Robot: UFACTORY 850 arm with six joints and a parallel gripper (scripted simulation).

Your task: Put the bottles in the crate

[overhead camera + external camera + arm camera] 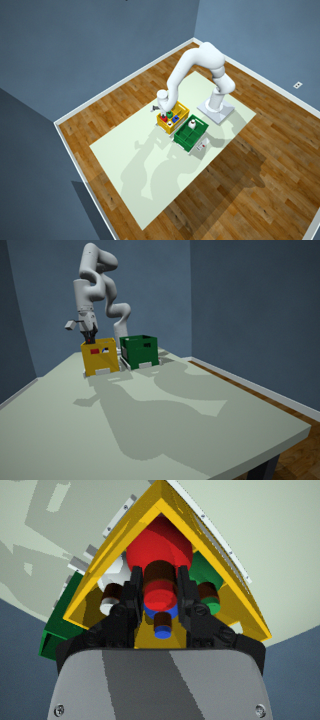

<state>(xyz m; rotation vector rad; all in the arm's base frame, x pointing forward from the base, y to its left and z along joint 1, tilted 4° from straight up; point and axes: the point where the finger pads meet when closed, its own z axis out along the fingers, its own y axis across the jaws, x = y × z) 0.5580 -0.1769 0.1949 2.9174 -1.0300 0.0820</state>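
My hand is 7 cm above the red bottle. The rest, counted from my hand: blue-label bottle 11 cm below, 10 cm behind, 8 cm to the left; green bottle 11 cm below, 8 cm behind, 1 cm to the right; yellow crate 11 cm below, 9 cm behind, 4 cm to the left.
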